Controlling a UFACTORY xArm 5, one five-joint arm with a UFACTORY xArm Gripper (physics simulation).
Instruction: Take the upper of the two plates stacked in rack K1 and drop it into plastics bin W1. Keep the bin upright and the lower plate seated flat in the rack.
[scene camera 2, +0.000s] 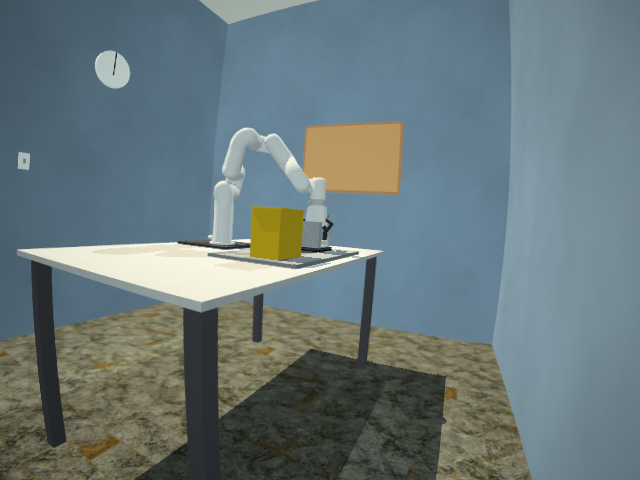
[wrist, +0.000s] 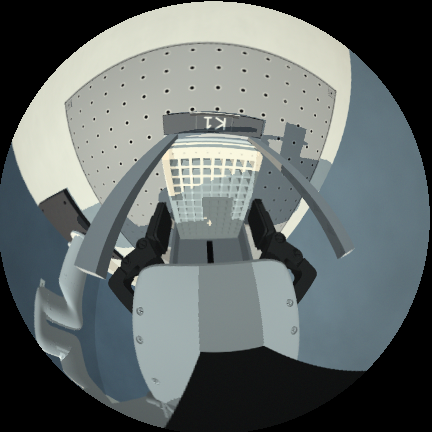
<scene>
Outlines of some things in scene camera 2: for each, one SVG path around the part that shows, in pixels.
A yellow plastics bin W1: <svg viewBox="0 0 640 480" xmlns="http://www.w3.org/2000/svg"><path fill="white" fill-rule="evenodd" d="M251 206L250 257L272 260L301 257L303 216L306 211Z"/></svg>
</scene>
